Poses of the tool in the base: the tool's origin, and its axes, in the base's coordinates. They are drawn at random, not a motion.
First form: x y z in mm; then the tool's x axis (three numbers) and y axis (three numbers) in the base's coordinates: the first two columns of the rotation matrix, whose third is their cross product.
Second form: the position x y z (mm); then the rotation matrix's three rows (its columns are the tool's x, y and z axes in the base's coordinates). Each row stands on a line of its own. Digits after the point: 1 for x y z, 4 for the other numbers.
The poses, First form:
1: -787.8 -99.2 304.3 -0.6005 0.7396 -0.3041 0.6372 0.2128 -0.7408
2: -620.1 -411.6 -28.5 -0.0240 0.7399 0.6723 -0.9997 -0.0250 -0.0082
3: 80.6 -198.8 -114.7 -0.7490 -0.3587 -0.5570 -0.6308 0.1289 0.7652
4: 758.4 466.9 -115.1 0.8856 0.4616 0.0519 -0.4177 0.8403 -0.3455
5: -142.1 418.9 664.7 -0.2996 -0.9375 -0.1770 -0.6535 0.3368 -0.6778
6: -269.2 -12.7 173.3 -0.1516 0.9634 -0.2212 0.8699 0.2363 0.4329
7: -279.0 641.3 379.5 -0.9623 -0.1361 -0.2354 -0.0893 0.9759 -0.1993
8: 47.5 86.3 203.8 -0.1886 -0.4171 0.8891 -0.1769 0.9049 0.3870
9: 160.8 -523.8 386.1 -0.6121 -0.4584 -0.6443 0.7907 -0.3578 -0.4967
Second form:
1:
-787.8 -99.2 304.3
-0.6005 0.6372 -0.4832
0.7396 0.2128 -0.6386
-0.3041 -0.7408 -0.5991

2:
-620.1 -411.6 -28.5
-0.0240 -0.9997 0.0107
0.7399 -0.0250 -0.6723
0.6723 -0.0082 0.7403

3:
80.6 -198.8 -114.7
-0.7490 -0.6308 -0.2027
-0.3587 0.1289 0.9245
-0.5570 0.7652 -0.3228

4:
758.4 466.9 -115.1
0.8856 -0.4177 -0.2031
0.4616 0.8403 0.2843
0.0519 -0.3455 0.9370

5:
-142.1 418.9 664.7
-0.2996 -0.6535 0.6951
-0.9375 0.3368 -0.0874
-0.1770 -0.6778 -0.7136

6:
-269.2 -12.7 173.3
-0.1516 0.8699 0.4693
0.9634 0.2363 -0.1268
-0.2212 0.4329 -0.8739

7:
-279.0 641.3 379.5
-0.9623 -0.0893 0.2569
-0.1361 0.9759 -0.1708
-0.2354 -0.1993 -0.9513

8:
47.5 86.3 203.8
-0.1886 -0.1769 -0.9660
-0.4171 0.9049 -0.0843
0.8891 0.3870 -0.2444

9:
160.8 -523.8 386.1
-0.6121 0.7907 -0.0028
-0.4584 -0.3578 -0.8135
-0.6443 -0.4967 0.5815

